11 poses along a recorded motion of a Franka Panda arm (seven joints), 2.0 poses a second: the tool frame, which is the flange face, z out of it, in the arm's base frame.
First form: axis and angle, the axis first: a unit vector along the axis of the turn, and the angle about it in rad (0 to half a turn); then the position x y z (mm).
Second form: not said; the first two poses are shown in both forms.
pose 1, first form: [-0.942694 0.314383 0.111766 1.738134 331.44 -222.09 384.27]
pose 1, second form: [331.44 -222.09 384.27 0.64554 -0.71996 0.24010 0.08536]
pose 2, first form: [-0.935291 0.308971 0.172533 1.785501 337.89 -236.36 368.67]
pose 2, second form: [337.89 -236.36 368.67 0.62727 -0.72840 0.24063 0.13437]
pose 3, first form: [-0.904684 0.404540 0.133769 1.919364 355.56 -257.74 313.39]
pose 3, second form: [355.56 -257.74 313.39 0.57378 -0.74094 0.33132 0.10956]
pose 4, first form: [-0.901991 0.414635 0.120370 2.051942 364.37 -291.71 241.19]
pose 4, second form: [364.37 -291.71 241.19 0.51827 -0.77140 0.35460 0.10294]
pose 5, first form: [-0.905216 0.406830 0.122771 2.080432 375.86 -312.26 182.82]
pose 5, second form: [375.86 -312.26 182.82 0.50603 -0.78076 0.35090 0.10589]
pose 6, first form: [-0.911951 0.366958 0.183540 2.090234 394.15 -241.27 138.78]
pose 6, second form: [394.15 -241.27 138.78 0.50180 -0.78882 0.31741 0.15876]
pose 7, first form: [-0.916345 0.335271 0.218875 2.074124 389.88 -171.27 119.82]
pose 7, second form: [389.88 -171.27 119.82 0.50875 -0.78889 0.28864 0.18843]
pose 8, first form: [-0.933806 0.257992 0.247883 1.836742 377.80 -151.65 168.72]
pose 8, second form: [377.80 -151.65 168.72 0.60712 -0.74202 0.20500 0.19697]
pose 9, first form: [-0.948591 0.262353 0.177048 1.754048 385.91 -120.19 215.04]
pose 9, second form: [385.91 -120.19 215.04 0.63944 -0.72931 0.20171 0.13612]
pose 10, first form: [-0.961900 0.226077 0.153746 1.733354 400.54 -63.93 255.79]
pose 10, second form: [400.54 -63.93 255.79 0.64736 -0.73314 0.17231 0.11718]
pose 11, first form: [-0.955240 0.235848 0.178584 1.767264 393.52 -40.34 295.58]
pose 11, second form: [393.52 -40.34 295.58 0.63435 -0.73845 0.18232 0.13805]
